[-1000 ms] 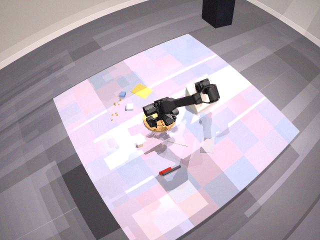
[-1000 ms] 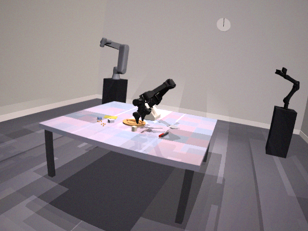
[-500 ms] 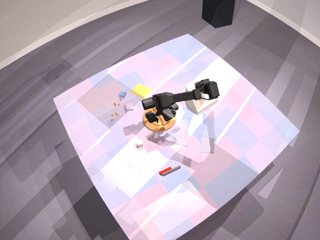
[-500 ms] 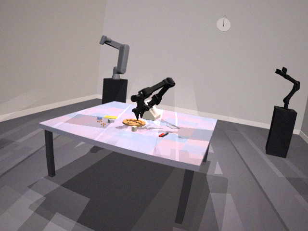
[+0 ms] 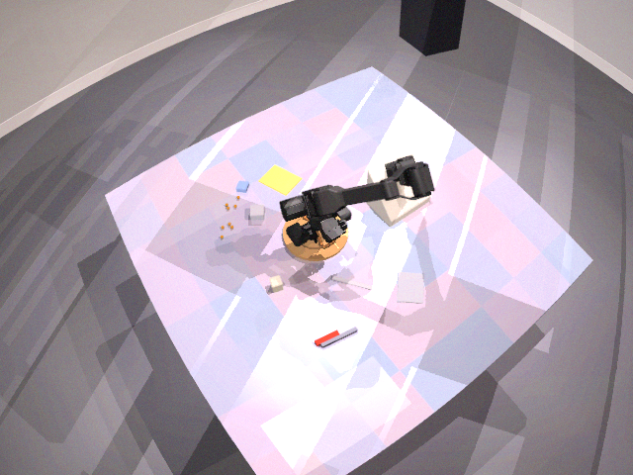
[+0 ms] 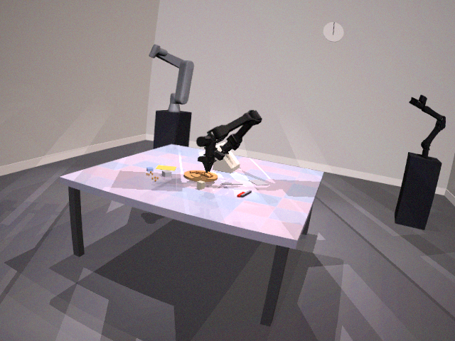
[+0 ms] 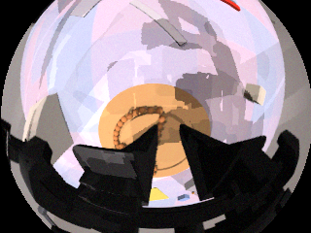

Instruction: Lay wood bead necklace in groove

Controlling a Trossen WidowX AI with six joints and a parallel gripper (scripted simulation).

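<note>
My gripper tip is 10 mm past the round bead board, 50 mm to the left of it and 30 mm above it. From my gripper tip the other things lie so: cream cube (170 mm ahead, 60 mm to the left, 20 mm below); then white block (110 mm ahead, 210 mm to the right, 30 mm below); then thin rod (20 mm behind, 150 mm to the left, 40 mm below).
</note>
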